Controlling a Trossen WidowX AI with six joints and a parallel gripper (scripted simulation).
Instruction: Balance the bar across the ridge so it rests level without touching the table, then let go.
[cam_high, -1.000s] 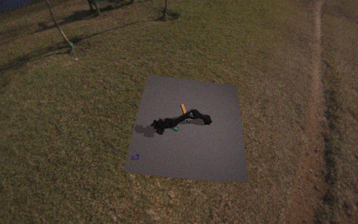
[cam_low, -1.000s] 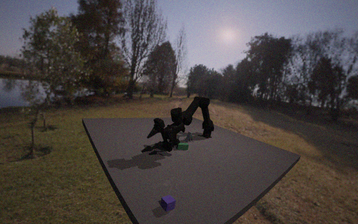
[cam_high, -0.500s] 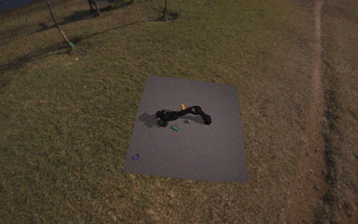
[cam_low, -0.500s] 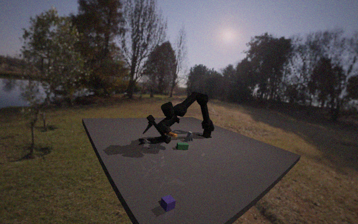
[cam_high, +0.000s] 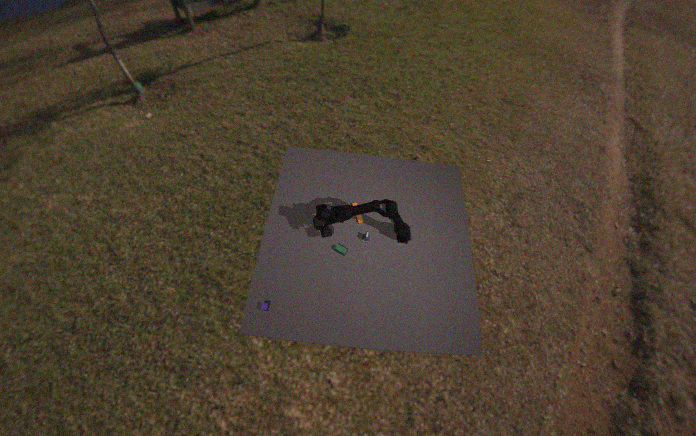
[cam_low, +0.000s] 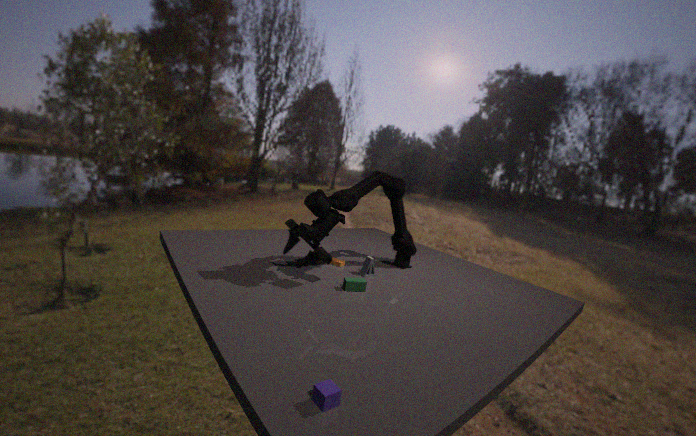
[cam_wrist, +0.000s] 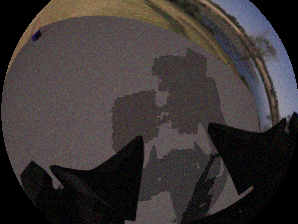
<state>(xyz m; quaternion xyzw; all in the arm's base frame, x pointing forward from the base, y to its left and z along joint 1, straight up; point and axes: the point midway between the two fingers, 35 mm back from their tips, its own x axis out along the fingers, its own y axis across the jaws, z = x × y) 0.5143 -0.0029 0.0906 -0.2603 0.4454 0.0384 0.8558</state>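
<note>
Now: the orange bar 240 mm behind my gripper tip, 130 mm to the right of it and 60 mm below it. From my gripper tip the other things lie so: green block 160 mm behind, 140 mm to the left, 50 mm below; then purple cube 510 mm to the left, 200 mm ahead, 50 mm below.
</note>
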